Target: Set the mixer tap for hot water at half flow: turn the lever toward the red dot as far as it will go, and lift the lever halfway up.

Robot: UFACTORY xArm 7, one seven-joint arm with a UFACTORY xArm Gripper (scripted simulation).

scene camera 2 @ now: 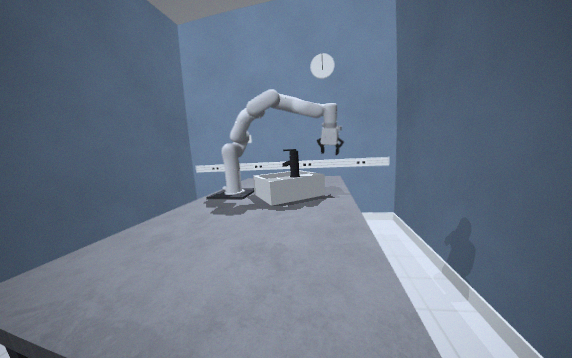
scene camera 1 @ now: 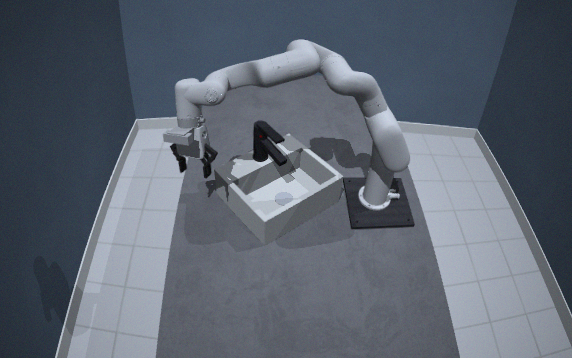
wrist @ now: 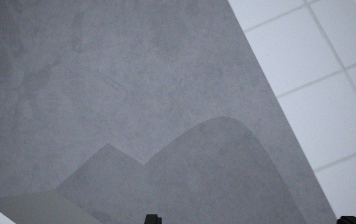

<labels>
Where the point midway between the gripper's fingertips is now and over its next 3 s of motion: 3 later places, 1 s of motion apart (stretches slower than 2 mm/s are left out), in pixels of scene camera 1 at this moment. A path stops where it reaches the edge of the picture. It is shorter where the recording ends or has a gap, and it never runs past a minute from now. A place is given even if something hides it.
My gripper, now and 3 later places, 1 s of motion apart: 195,173; 249,127; 277,120; 277,122
</labels>
